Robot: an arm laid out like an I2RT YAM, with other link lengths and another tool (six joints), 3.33 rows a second.
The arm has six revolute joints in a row. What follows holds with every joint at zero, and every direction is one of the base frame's.
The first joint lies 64.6 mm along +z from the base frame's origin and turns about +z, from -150 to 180 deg.
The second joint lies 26.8 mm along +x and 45.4 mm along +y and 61 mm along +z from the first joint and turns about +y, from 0 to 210 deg.
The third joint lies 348.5 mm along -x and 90.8 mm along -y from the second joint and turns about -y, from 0 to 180 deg.
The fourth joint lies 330.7 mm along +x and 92.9 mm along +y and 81 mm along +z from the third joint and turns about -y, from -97 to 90 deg.
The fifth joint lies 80.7 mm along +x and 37 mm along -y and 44.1 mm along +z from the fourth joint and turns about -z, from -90 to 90 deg.
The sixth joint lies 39.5 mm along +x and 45 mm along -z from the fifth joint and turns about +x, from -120 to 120 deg.
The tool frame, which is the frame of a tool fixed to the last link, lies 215 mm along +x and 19 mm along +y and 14 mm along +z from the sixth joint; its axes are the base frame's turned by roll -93.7, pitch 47.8 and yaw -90 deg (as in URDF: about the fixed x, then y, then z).
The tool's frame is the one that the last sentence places.
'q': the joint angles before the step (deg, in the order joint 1, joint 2, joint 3, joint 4, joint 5, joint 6). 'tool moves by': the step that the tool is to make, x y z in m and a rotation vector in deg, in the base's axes. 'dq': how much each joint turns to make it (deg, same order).
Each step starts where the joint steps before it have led.
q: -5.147, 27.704, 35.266, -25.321, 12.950, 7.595
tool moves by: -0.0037, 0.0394, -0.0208, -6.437, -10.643, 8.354
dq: 3.413, -12.333, -15.806, 15.801, -3.690, -6.777
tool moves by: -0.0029, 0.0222, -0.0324, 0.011, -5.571, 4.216
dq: 2.102, -7.906, -11.042, 8.709, -2.117, -0.020
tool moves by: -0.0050, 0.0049, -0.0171, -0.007, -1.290, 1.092
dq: 0.048, -5.301, -3.999, -0.012, -1.044, -0.001
